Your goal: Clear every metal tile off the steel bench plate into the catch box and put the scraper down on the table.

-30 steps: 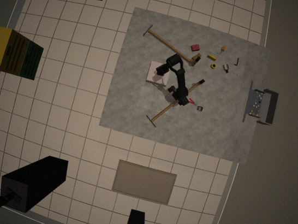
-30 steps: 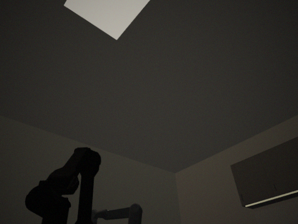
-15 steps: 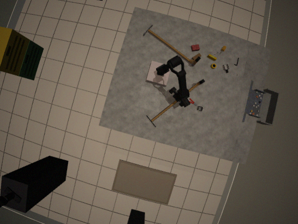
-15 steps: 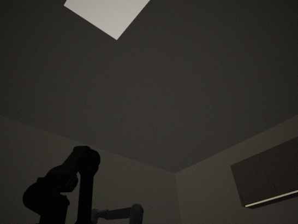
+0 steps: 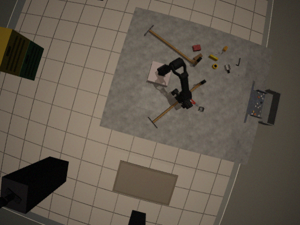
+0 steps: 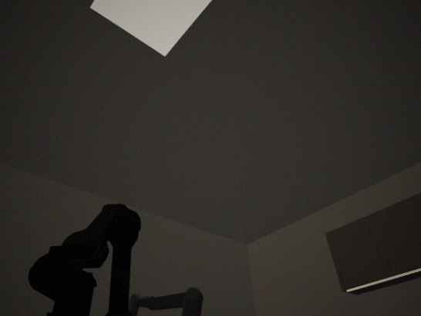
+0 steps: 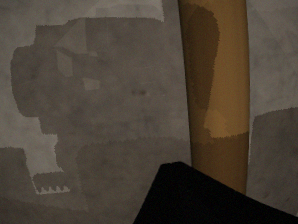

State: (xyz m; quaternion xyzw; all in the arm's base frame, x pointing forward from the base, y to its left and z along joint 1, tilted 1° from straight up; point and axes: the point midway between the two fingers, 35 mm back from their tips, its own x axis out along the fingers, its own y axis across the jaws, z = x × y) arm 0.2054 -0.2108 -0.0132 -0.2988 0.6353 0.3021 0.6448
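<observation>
The long scraper lies 40 mm to the right of my gripper tip and 50 mm above it. The rest, counted from my gripper tip: yellow ring (310 mm ahead, 410 mm to the left); brown block (120 mm ahead, 460 mm to the left); small box (250 mm ahead, 40 mm to the right).
</observation>
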